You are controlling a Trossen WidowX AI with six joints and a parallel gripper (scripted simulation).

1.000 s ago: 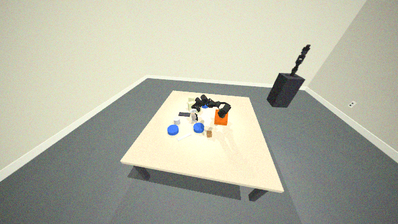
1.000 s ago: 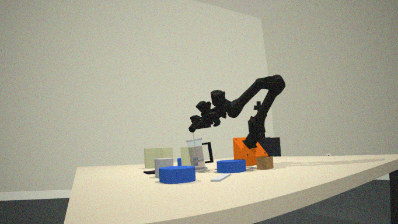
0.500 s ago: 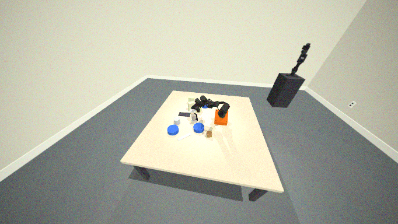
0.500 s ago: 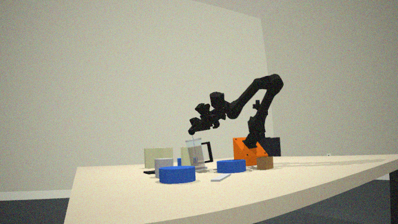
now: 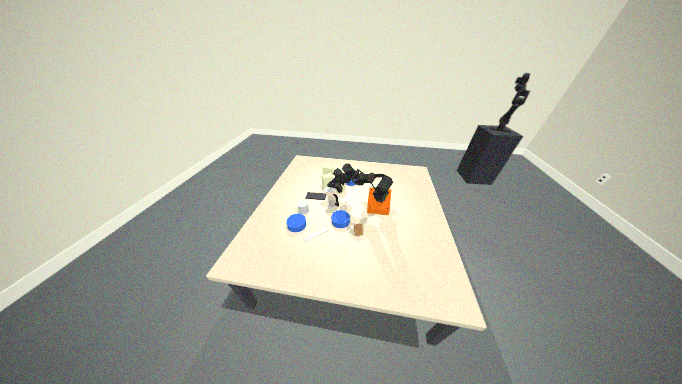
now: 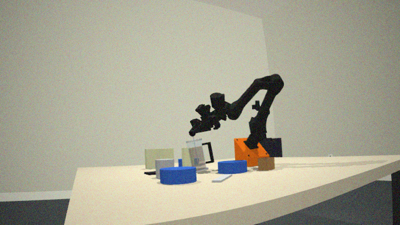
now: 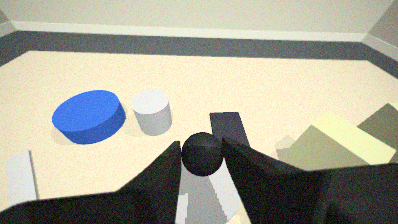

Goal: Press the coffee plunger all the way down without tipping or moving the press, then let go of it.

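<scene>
Right now the glass coffee press is 30 mm behind my gripper tip, 20 mm to the left of it and 80 mm below it. Also, from my gripper tip: dark flat slab 110 mm ahead, 80 mm to the right, 170 mm below; grey cylinder 170 mm ahead, 80 mm to the left, 140 mm below; white flat strip 50 mm ahead, 280 mm to the left, 170 mm below.
</scene>
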